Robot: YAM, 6 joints.
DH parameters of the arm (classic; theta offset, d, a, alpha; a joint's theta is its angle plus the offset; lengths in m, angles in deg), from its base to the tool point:
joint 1: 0 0.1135 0.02 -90
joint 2: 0 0 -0.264 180
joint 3: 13.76 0 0.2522 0
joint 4: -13.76 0 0.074 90
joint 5: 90 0 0 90
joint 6: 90 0.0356 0 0
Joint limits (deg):
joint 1: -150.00..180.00
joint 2: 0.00..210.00
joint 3: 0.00..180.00
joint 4: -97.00..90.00
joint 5: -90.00..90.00
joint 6: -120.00..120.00
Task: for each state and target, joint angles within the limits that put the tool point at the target. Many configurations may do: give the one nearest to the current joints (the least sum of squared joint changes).
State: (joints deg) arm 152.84 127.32 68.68 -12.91 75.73 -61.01
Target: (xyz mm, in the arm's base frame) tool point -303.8 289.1 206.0
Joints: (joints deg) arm 141.16 113.52 78.69 -10.97 76.83 -61.01
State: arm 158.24 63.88 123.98 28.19 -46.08 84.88
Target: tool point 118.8 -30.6 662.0
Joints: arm 177.51 49.63 116.59 28.62 -45.52 84.88
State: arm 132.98 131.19 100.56 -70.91 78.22 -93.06
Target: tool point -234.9 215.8 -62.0
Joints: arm 143.62 158.94 83.26 -69.16 75.15 -93.06
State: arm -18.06 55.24 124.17 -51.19 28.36 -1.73
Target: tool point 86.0 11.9 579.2
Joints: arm 14.18 60.19 115.71 -55.12 15.52 -1.73
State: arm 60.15 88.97 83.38 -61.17 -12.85 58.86
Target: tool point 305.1 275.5 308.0
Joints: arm 41.14 106.81 99.83 -46.89 -10.89 58.86
